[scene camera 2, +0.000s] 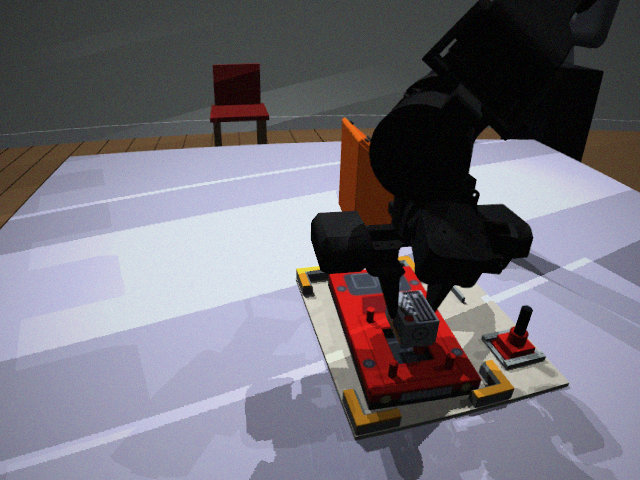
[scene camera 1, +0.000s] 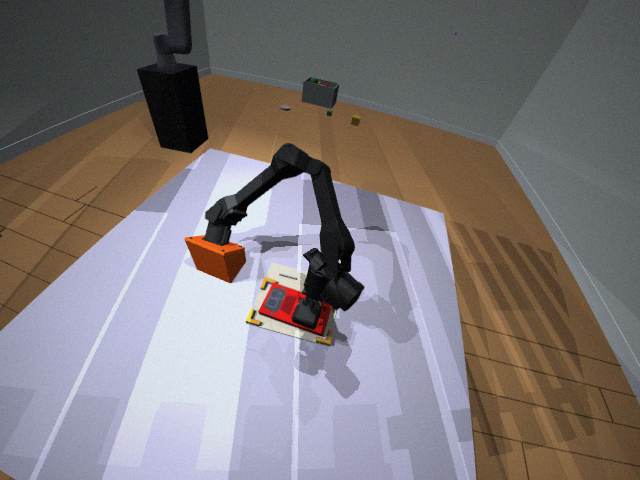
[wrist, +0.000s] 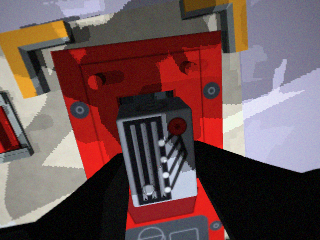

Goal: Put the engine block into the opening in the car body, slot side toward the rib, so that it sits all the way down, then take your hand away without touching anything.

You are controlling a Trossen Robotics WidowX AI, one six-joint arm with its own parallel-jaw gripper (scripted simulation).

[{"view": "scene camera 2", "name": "my gripper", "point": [410, 313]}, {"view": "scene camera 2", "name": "grey engine block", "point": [416, 324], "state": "held by my gripper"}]
